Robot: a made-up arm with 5 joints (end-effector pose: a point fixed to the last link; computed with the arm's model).
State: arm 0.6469 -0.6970 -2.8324 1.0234 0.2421
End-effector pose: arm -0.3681 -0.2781 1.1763 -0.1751 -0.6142 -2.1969
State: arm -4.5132 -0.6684 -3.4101 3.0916 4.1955
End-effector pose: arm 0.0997 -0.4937 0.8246 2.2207 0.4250 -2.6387
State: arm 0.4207 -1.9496 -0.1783 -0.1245 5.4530
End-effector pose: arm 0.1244 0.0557 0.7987 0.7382 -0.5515 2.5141
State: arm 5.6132 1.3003 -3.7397 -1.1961 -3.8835
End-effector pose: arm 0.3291 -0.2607 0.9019 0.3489 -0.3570 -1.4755
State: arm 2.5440 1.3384 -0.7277 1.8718 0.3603
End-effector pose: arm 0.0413 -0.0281 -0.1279 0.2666 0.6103 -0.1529
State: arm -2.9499 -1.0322 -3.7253 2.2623 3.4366
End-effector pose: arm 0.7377 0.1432 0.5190 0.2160 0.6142 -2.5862
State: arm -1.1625 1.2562 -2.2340 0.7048 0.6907
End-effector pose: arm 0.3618 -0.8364 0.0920 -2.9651 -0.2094 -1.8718
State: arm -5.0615 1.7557 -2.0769 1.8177 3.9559
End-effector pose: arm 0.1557 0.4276 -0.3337 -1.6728 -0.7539 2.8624
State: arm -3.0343 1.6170 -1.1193 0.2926 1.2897
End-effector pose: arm -0.1156 -0.0124 -0.3967 2.3713 0.1984 1.8785
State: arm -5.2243 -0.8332 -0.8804 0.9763 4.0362
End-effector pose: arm 0.2317 0.4124 0.7408 2.5253 0.4343 -3.1175
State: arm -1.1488 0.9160 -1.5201 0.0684 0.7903
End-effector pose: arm 0.3241 -0.7218 0.0440 -2.7424 -0.3674 -2.0142
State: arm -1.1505 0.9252 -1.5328 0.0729 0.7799
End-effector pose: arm 0.3238 -0.7246 0.0429 -2.7470 -0.3707 -2.0053
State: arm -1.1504 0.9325 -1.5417 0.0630 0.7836
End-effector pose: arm 0.3248 -0.7264 0.0431 -2.7363 -0.3768 -2.0123
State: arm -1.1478 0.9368 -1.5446 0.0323 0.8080
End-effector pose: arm 0.3272 -0.7268 0.0451 -2.7031 -0.3855 -2.0427
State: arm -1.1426 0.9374 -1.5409 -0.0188 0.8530
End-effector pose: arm 0.3311 -0.7255 0.0493 -2.6462 -0.3935 -2.0963
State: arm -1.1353 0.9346 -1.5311 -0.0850 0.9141
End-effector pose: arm 0.3360 -0.7222 0.0550 -2.5706 -0.3948 -2.1667
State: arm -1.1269 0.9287 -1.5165 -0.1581 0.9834
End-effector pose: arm 0.3411 -0.7172 0.0617 -2.4860 -0.3856 -2.2429
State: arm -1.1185 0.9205 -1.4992 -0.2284 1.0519
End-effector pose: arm 0.3456 -0.7112 0.0685 -2.4050 -0.3663 -2.3131
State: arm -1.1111 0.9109 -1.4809 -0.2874 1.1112
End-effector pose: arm 0.3490 -0.7049 0.0744 -2.3387 -0.3421 -2.3687
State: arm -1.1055 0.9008 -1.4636 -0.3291 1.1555
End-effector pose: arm 0.3511 -0.6994 0.0788 -2.2935 -0.3194 -2.4062
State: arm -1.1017 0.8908 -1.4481 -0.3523 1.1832
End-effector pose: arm 0.3522 -0.6949 0.0817 -2.2697 -0.3029 -2.4269
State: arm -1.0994 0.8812 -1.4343 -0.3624 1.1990
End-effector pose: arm 0.3524 -0.6914 0.0833 -2.2606 -0.2922 -2.4369
